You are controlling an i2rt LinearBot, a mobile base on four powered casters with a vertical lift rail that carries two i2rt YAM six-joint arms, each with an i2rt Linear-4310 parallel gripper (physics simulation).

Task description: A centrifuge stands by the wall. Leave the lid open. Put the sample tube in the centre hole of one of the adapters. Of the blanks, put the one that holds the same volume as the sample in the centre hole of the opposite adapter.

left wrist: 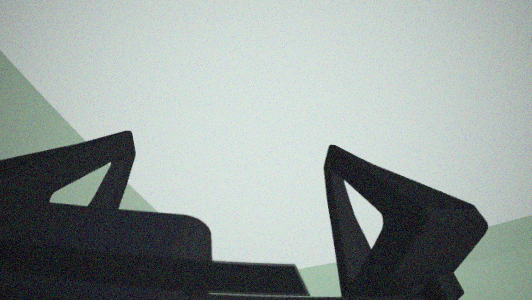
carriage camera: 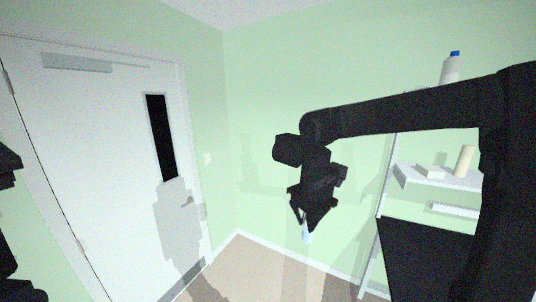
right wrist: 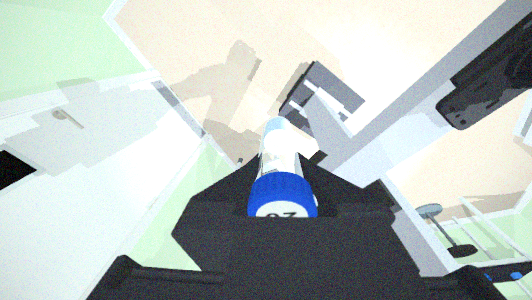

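My right gripper is shut on a clear tube with a blue ribbed cap. The tube hangs cap up, its pale lower end below the fingertips. Its white cap label is partly cut off, and whether this is the sample or a blank cannot be told. My left gripper is open and empty, with pale ceiling behind its spread fingers; dark parts of the left arm show at the left edge of the carriage view. The centrifuge, its lid, the adapters and the other tubes do not show.
A white door stands at the left. At the right are a shelf with a cream cylinder and a black bench top. A stool shows at the lower right of the right wrist view.
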